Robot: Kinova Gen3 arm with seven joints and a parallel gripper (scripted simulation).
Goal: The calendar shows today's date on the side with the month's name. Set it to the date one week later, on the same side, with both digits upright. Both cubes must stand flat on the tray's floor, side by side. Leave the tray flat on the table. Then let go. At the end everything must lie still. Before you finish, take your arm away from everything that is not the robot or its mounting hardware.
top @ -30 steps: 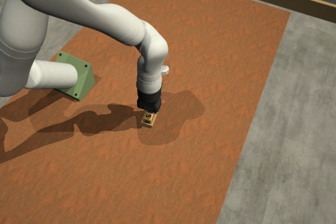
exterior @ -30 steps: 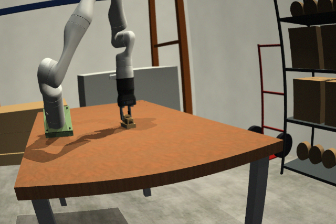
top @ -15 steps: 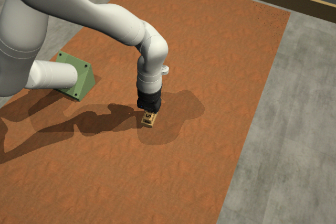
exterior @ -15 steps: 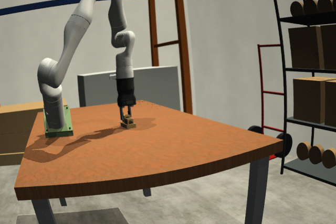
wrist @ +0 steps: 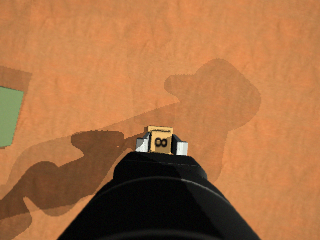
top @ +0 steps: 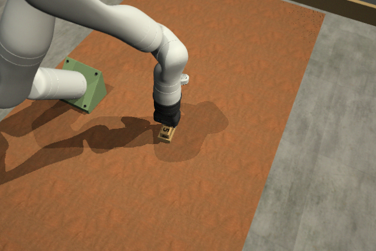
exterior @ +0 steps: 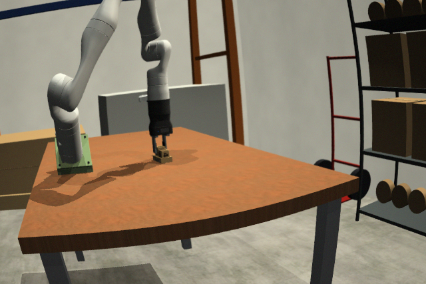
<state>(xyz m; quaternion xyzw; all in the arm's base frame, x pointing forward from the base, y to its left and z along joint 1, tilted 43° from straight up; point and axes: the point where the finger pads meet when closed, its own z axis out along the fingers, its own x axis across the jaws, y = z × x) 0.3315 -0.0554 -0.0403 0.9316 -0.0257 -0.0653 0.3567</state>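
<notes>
My hand is 2 cm to the left of the wooden calendar tray and 4 cm above it.
</notes>
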